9 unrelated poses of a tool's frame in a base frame.
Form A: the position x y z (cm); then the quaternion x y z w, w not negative.
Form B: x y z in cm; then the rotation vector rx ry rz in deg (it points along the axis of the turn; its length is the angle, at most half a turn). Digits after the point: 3 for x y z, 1 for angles.
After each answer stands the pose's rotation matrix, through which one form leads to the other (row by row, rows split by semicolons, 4 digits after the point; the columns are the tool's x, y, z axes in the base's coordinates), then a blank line. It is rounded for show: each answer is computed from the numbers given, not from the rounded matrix.
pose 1, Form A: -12.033, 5.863, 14.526, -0.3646, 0.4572, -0.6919, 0.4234
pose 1, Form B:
-12.033, 5.863, 14.526, -52.3, 65.6, -99.2
-0.3756 0.2525 0.8917; -0.9193 -0.2234 -0.3239; 0.1174 -0.9415 0.3160

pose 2, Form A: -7.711, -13.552, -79.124, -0.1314, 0.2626, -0.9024, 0.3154
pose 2, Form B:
-7.711, -13.552, -79.124, -19.8, 39.6, -136.2
-0.7665 0.5002 0.4028; -0.6382 -0.6631 -0.3910; 0.0715 -0.5568 0.8276

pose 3, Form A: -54.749, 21.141, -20.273, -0.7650, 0.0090, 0.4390, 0.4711
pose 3, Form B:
-54.749, 21.141, -20.273, -107.4, 1.3, 61.6
0.6144 -0.4274 -0.6632; 0.3999 -0.5560 0.7287; -0.6802 -0.7129 -0.1707

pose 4, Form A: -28.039, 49.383, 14.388, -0.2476, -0.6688, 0.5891, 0.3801
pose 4, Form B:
-28.039, 49.383, 14.388, -36.2, -97.8, 86.2
-0.5885 -0.1166 -0.8001; 0.7789 0.1834 -0.5997; 0.2167 -0.9761 -0.0171

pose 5, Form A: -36.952, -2.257, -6.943, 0.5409, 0.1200, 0.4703, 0.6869
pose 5, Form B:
-36.952, -2.257, -6.943, 69.4, 15.4, 60.3
0.5288 -0.5163 0.6736; 0.7759 -0.0275 -0.6302; 0.3439 0.8560 0.3860

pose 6, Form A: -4.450, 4.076, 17.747, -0.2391, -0.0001, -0.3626, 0.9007
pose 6, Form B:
-4.450, 4.076, 17.747, -28.3, 0.0, -43.0
0.7370 0.6533 0.1732; -0.6532 0.6227 0.4308; 0.1736 -0.4307 0.8857

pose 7, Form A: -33.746, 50.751, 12.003, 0.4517, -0.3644, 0.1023, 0.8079
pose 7, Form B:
-33.746, 50.751, 12.003, 55.4, -44.7, 12.5
0.7135 -0.4945 -0.4964; -0.1639 0.5710 -0.8044; 0.6812 0.6553 0.3264

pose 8, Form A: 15.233, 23.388, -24.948, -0.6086, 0.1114, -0.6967, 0.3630
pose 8, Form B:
15.233, 23.388, -24.948, -89.8, 16.4, -102.8
0.0044 0.3702 0.9289; -0.6414 -0.7116 0.2866; 0.7672 -0.5971 0.2344

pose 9, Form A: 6.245, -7.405, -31.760, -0.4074, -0.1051, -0.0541, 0.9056
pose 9, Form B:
6.245, -7.405, -31.760, -48.2, -12.4, -6.4
0.9721 0.1836 -0.1463; -0.0123 0.6622 0.7492; 0.2344 -0.7265 0.6460

